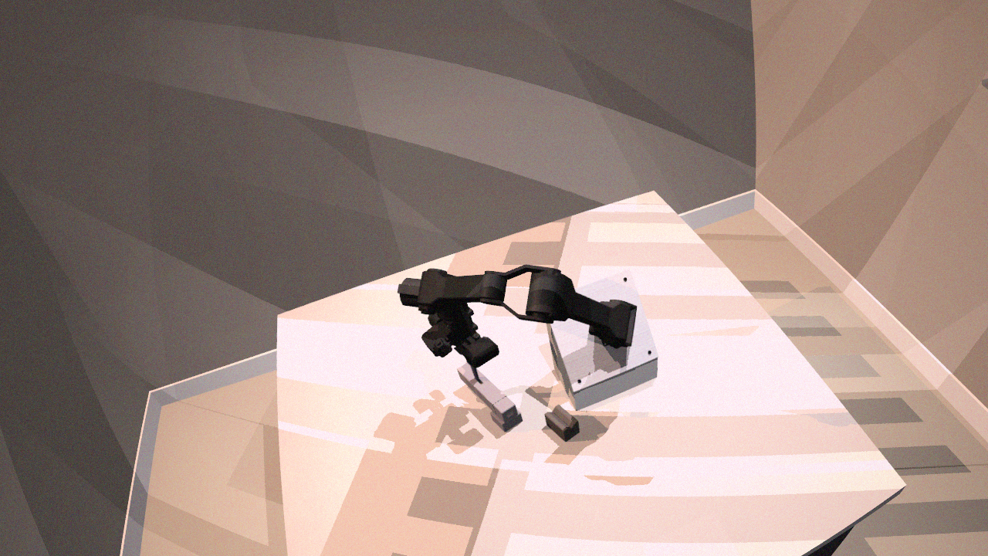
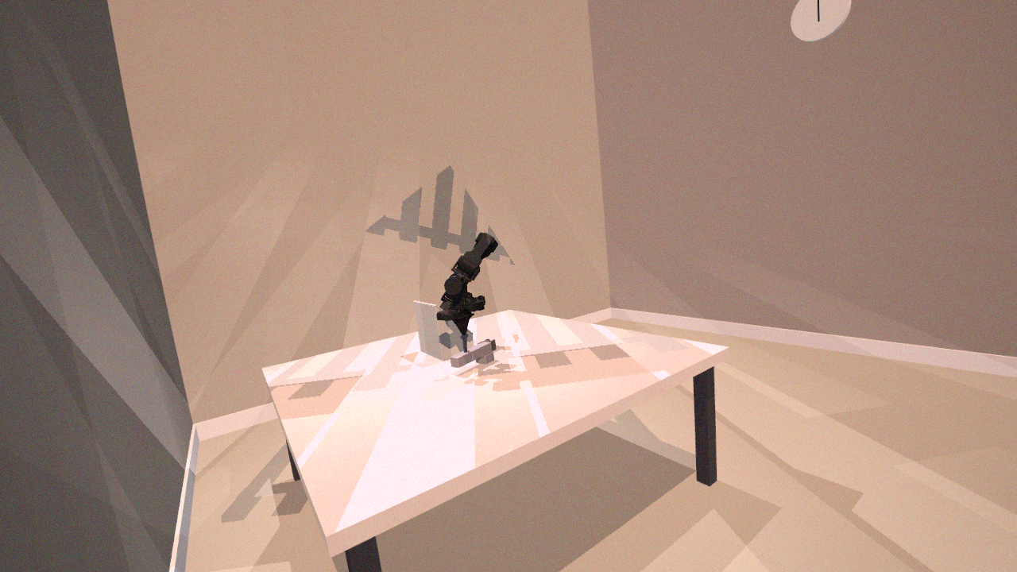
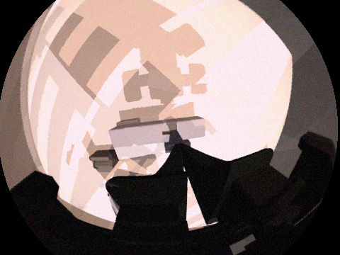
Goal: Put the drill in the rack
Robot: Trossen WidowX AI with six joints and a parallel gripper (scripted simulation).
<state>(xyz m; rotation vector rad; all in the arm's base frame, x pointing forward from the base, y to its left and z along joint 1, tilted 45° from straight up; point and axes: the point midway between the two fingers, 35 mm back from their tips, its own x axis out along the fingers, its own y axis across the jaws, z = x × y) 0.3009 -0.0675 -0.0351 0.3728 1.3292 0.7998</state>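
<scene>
My gripper tip is now 3 cm above the blue key. From my gripper tip the other things lie so: grey sleeve fixture (9 cm below, 3 cm to the left, 1 cm behind); drill (8 cm below, 5 cm to the left, 2 cm behind).
</scene>
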